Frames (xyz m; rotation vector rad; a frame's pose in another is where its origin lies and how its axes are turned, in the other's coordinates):
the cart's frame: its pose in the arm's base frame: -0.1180 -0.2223 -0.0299 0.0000 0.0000 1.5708
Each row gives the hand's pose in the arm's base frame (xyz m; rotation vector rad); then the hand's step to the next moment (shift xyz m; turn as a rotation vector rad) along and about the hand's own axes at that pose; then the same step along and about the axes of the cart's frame.
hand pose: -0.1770 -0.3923 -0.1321 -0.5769 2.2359 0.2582
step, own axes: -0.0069 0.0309 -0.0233 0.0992 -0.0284 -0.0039
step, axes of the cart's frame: 0.0208 0.0262 0.0206 -0.0581 0.0464 -0.0717
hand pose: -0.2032 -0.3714 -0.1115 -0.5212 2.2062 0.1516
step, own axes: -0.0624 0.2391 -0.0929 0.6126 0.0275 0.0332
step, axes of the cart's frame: 0.2101 0.1315 0.0907 -0.1590 0.3299 -0.4930
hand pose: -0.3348 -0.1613 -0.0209 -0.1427 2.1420 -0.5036
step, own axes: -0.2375 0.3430 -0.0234 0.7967 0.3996 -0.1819
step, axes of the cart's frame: 0.3867 -0.1491 0.0531 0.1922 0.5799 -0.6740
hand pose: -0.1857 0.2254 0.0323 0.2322 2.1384 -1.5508
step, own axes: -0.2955 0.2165 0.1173 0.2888 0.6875 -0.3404
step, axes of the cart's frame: 0.0071 -0.3780 -0.0707 0.5101 0.0664 -0.6382
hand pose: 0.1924 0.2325 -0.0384 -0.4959 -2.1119 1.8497
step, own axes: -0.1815 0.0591 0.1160 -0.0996 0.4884 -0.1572
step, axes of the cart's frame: -0.1761 -0.1168 -0.0725 0.1533 -0.1900 -0.4621
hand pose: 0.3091 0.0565 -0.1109 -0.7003 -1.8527 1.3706
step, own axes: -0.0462 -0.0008 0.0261 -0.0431 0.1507 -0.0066
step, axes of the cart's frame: -0.0507 -0.0066 -0.0144 0.0140 -0.0324 -0.1529
